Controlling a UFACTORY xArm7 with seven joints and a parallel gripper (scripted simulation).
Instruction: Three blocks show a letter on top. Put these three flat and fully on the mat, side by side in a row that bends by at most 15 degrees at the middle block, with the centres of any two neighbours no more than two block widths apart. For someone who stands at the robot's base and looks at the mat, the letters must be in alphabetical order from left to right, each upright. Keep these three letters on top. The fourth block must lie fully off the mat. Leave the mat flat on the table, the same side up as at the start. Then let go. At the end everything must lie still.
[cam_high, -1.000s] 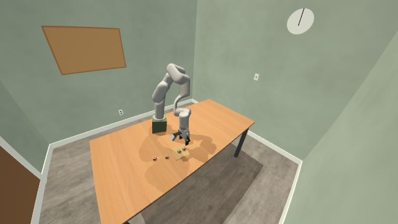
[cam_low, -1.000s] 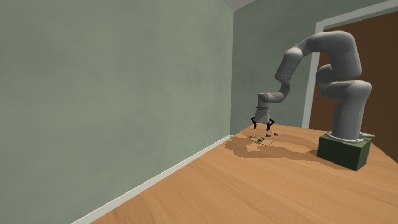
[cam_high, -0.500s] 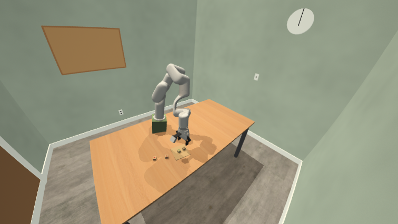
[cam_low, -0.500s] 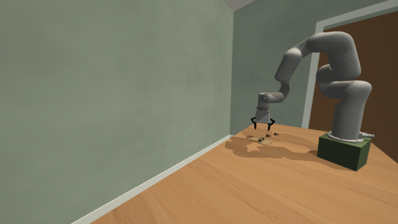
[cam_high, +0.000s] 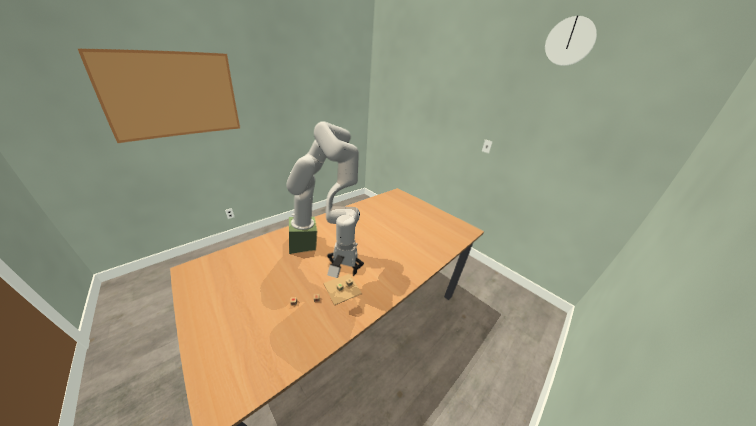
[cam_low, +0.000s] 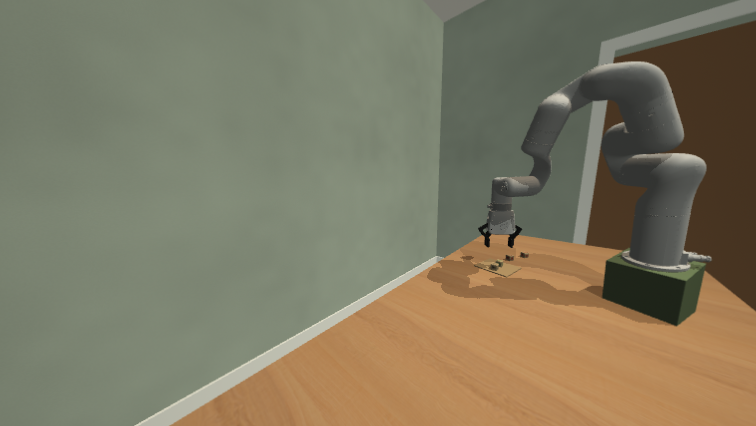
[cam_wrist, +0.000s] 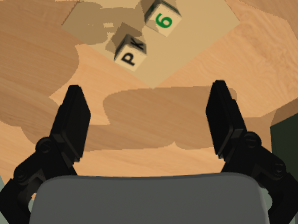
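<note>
Right now the green-topped block is 1 cm behind my hand, 3 cm to the right of it and 9 cm below it. The rest, counted from my hand: tan mat (2 cm to the right, 11 cm below).
</note>
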